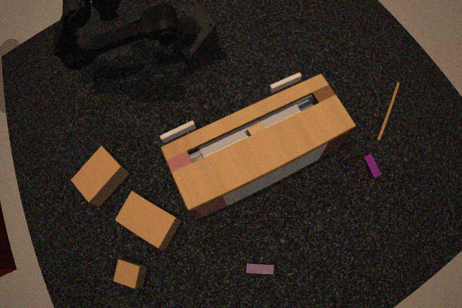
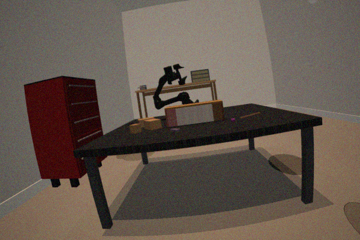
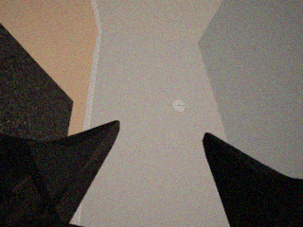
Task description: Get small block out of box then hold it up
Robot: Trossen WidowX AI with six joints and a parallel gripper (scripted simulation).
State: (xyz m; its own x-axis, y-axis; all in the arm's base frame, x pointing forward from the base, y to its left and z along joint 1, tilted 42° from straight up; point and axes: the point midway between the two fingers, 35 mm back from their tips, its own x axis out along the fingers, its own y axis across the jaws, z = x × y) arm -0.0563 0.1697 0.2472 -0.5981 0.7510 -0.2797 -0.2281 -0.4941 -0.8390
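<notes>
Now: gripper tip 410 mm short of the box, 340 mm above it and 10 mm to the left of it. From my gripper tip the other things lie so: tan block 420 mm ahead, 310 mm below, 10 mm to the right; thin orange stick 540 mm ahead, 390 mm below, 350 mm to the left.
</notes>
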